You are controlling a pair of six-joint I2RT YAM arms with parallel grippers.
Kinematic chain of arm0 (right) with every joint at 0, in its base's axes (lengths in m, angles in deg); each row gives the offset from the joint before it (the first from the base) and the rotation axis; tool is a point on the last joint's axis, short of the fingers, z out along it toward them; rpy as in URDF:
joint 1: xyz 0 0 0.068 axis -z
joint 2: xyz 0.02 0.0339 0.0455 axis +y
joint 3: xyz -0.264 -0.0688 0 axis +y
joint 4: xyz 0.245 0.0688 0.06 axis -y
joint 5: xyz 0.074 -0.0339 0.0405 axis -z
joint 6: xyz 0.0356 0 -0.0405 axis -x
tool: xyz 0 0 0 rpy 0 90 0
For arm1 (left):
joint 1: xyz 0 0 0.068 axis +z
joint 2: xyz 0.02 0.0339 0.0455 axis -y
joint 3: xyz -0.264 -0.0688 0 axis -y
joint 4: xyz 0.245 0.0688 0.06 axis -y
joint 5: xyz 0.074 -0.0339 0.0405 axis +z
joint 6: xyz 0.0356 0 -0.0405 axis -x
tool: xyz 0 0 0 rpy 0 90 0
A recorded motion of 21 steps. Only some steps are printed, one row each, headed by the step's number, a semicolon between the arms.
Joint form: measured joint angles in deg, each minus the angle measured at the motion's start. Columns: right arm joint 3, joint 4, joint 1, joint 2, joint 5, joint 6; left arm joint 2, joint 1, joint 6, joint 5, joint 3, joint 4.
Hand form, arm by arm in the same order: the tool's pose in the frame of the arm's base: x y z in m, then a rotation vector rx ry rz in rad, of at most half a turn. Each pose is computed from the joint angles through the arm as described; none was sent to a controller.
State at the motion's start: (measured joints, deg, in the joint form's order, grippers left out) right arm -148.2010 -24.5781 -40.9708 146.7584 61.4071 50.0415; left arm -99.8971 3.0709 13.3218 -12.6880 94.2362 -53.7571
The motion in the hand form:
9: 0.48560 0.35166 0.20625 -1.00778 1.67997 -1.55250; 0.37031 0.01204 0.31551 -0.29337 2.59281 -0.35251
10: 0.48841 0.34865 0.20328 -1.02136 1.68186 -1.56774; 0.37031 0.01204 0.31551 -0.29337 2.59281 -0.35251
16: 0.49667 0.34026 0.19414 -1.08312 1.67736 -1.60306; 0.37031 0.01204 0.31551 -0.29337 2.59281 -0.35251
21: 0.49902 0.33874 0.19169 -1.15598 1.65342 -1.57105; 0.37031 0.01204 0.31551 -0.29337 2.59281 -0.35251
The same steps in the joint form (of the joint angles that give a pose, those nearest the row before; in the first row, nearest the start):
9: 0.02 16.81 1.88 10.97 7.69 26.51; 0.00 0.00 0.00 0.00 0.00 0.00
10: 0.02 16.90 2.27 11.28 7.69 27.34; 0.00 0.00 0.00 0.00 0.00 0.00
16: 0.02 17.11 3.41 12.20 6.78 30.27; 0.00 0.00 0.00 0.00 0.00 0.00
21: 0.03 15.85 3.74 12.19 3.50 31.04; 0.00 0.00 0.00 0.00 0.00 0.00

